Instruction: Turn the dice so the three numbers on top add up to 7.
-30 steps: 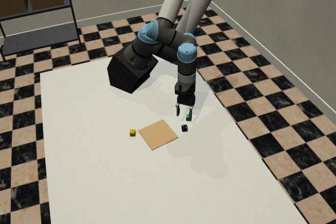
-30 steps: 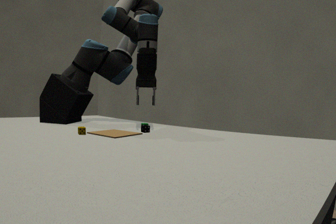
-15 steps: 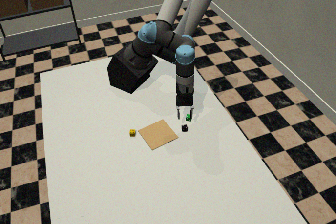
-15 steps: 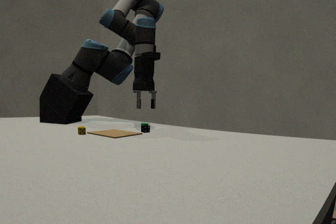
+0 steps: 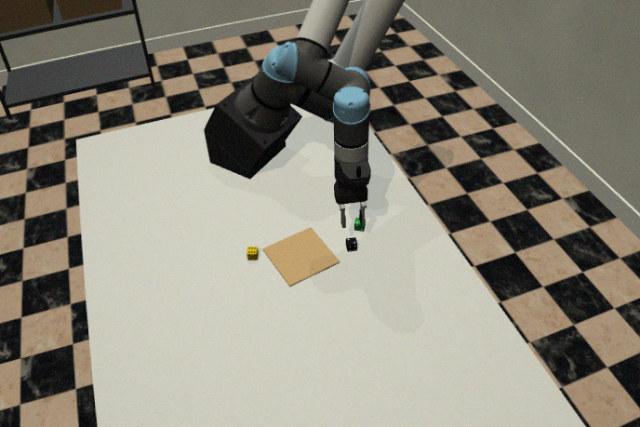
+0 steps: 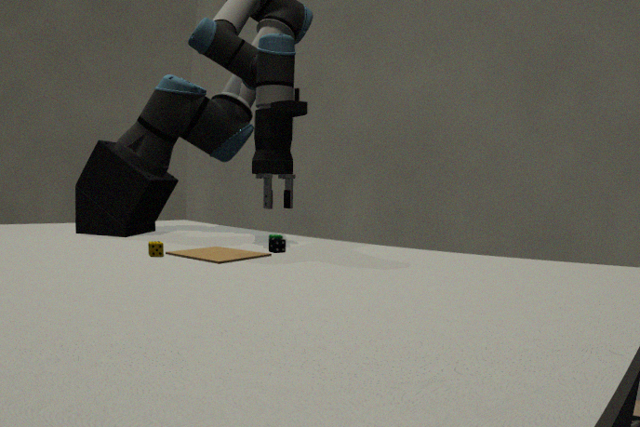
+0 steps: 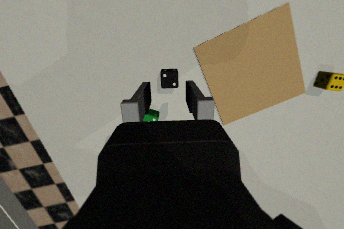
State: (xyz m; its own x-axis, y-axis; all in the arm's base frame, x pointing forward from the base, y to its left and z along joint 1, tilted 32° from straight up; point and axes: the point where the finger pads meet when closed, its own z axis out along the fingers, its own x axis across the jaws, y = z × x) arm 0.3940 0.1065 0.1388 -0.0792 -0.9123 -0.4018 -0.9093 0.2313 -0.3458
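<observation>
Right now the black die is 9 cm below my hand. The rest, counted from my hand: yellow die (3 cm behind, 24 cm to the right, 9 cm below); then tan mat (1 cm behind, 13 cm to the right, 10 cm below); then green die (6 cm behind, 4 cm to the left, 9 cm below).
</observation>
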